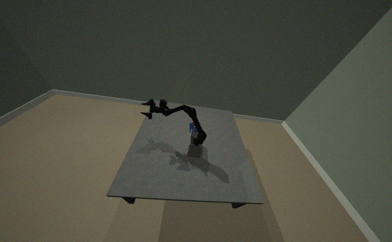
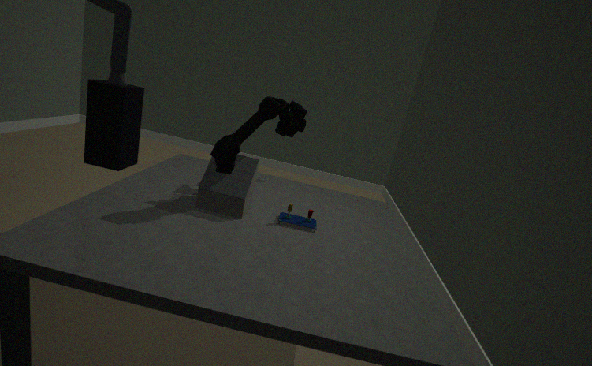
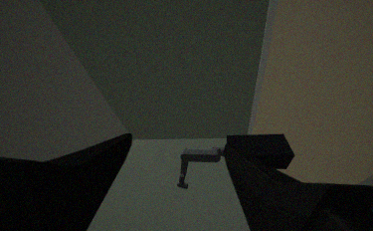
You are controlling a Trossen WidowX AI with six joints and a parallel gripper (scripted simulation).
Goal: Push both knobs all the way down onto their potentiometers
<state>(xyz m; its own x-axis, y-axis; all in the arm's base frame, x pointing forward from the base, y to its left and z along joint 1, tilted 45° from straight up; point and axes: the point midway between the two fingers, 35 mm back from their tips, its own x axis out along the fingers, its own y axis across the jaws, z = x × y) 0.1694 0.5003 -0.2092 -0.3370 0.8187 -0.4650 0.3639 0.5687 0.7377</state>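
Right now my gripper tip is 150 mm short of the yellow knob, 540 mm to the left of it and 320 mm above it. Round my gripper tip: red knob: 240 mm ahead, 520 mm to the right, 340 mm below.
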